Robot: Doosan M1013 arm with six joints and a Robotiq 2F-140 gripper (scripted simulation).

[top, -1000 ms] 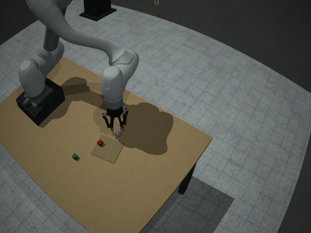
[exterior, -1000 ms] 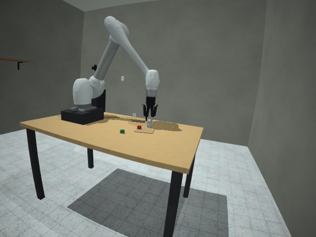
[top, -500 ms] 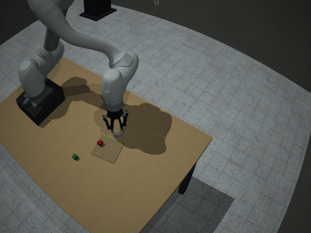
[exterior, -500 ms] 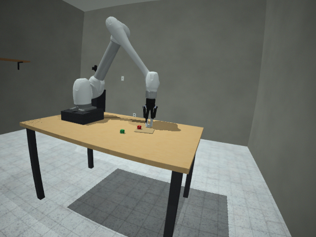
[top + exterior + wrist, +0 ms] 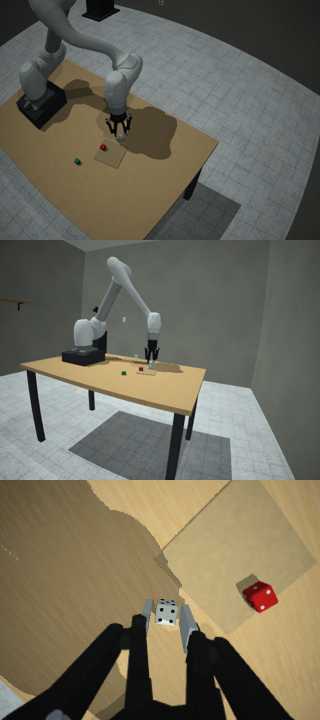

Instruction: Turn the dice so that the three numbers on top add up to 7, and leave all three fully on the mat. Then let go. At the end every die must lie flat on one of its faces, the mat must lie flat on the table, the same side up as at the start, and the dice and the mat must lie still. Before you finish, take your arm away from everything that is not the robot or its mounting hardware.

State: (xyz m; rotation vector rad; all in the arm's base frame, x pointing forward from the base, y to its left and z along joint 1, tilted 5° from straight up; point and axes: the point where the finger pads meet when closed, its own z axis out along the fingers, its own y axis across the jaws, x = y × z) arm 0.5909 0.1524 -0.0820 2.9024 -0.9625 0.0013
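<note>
Now: hand 30 mm above the white die. From my hand the other things lie so: red die 30 mm behind, 110 mm to the right, 20 mm below; then tan mat 20 mm ahead, 100 mm to the right, 40 mm below; then green die 80 mm behind, 270 mm to the right, 30 mm below.
</note>
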